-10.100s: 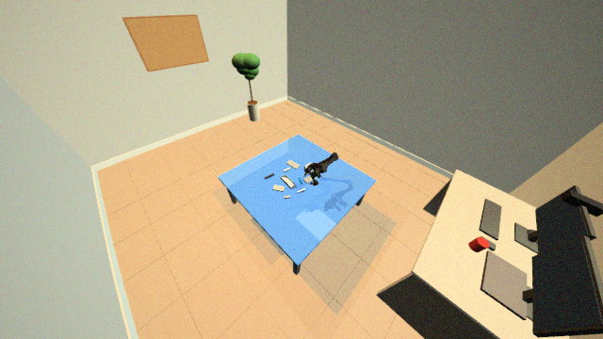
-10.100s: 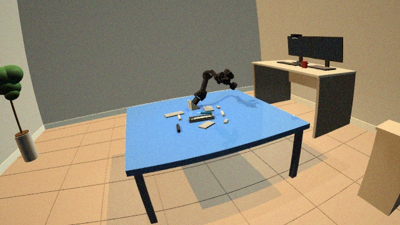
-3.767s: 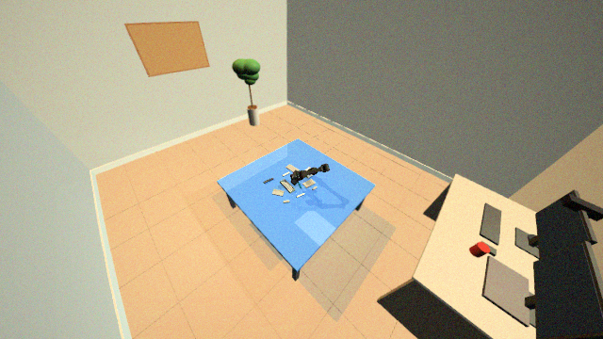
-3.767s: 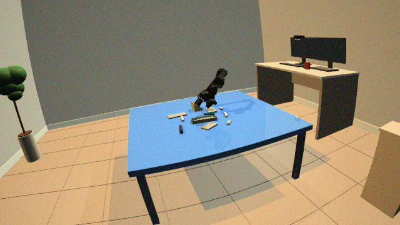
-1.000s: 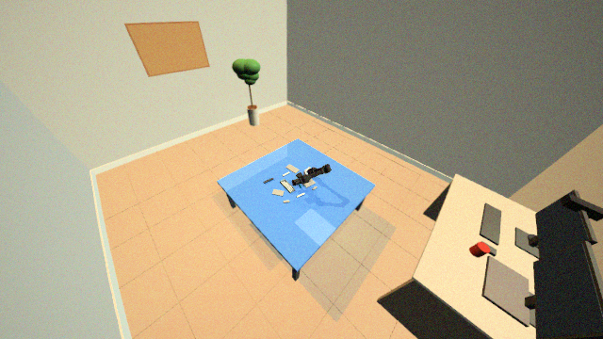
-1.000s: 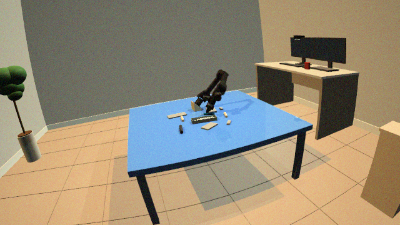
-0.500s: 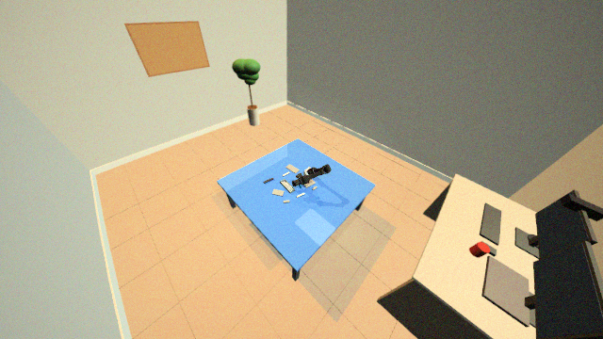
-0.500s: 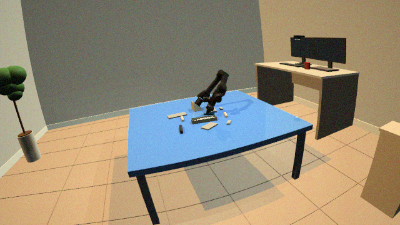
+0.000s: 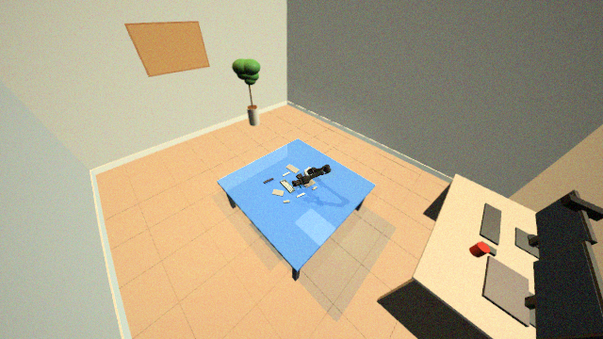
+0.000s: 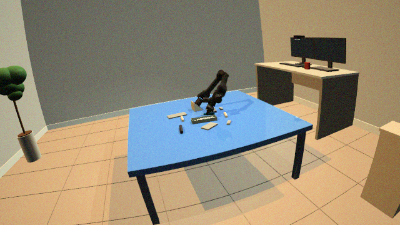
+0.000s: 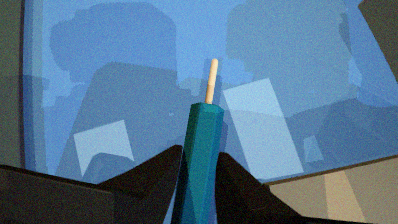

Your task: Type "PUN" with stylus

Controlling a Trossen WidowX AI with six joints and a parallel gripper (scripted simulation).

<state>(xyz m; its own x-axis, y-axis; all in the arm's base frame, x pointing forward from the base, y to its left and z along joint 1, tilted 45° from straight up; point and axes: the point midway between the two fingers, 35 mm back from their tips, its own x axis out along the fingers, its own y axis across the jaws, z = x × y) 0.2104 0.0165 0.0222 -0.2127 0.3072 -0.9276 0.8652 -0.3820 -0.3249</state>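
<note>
The stylus tip lies 4 cm to the right of my gripper tip and 2 cm behind it. Round my gripper tip: stylus 1 cm to the right, 1 cm behind; dark cylinder 28 cm to the right, 20 cm ahead.
</note>
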